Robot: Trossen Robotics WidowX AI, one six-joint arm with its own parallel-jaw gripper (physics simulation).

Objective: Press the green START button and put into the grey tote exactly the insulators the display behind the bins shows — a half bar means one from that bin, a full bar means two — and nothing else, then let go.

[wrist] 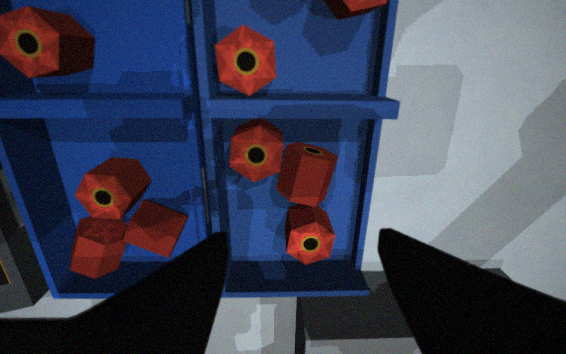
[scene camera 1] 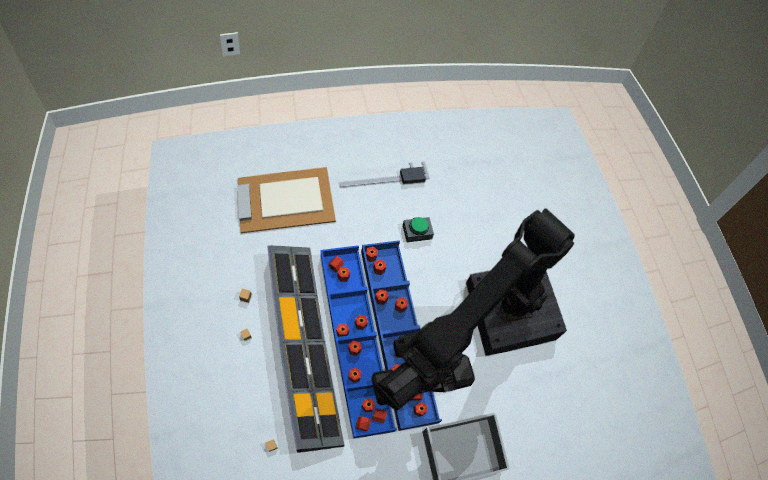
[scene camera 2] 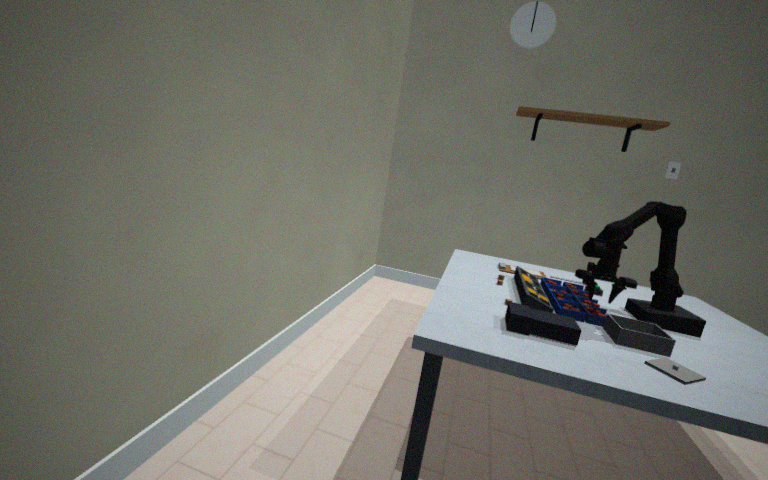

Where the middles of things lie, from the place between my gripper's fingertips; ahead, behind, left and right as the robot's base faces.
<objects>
Right now my hand is 90 mm past the grey tote [scene camera 1: 476, 441], 140 mm to the right of it and 40 mm above it. Also, from my hand: dark box [scene camera 2: 519, 318] (220 mm ahead, 260 mm to the left, 40 mm below); grey tool [scene camera 1: 410, 175] (30 mm behind, 580 mm to the right, 60 mm below).
</objects>
